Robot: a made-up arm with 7 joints. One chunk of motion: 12 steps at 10 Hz.
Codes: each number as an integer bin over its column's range. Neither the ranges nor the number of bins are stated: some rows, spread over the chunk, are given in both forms.
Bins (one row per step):
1: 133 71 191 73 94 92 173
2: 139 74 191 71 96 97 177
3: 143 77 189 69 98 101 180
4: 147 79 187 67 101 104 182
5: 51 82 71 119 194 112 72
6: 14 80 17 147 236 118 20
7: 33 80 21 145 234 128 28
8: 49 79 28 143 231 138 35
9: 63 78 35 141 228 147 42
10: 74 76 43 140 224 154 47
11: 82 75 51 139 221 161 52
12: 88 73 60 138 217 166 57
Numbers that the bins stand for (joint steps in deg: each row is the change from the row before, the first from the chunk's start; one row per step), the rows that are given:
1: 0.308 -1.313 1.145 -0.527 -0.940 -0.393 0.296
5: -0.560 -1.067 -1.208 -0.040 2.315 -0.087 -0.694
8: -0.581 -1.134 -2.051 0.214 3.519 0.311 -1.057
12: -0.168 -1.268 -1.424 0.161 3.063 0.739 -0.841
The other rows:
2: 0.372 -1.246 1.145 -0.548 -0.875 -0.316 0.335
3: 0.414 -1.179 1.106 -0.569 -0.810 -0.255 0.365
4: 0.456 -1.134 1.067 -0.591 -0.713 -0.209 0.384
6: -0.952 -1.112 -2.267 0.256 3.682 0.005 -1.204
7: -0.751 -1.112 -2.188 0.235 3.616 0.158 -1.125
9: -0.433 -1.156 -1.914 0.193 3.421 0.448 -0.988
10: -0.316 -1.201 -1.757 0.182 3.291 0.555 -0.939
11: -0.232 -1.224 -1.600 0.172 3.193 0.662 -0.890

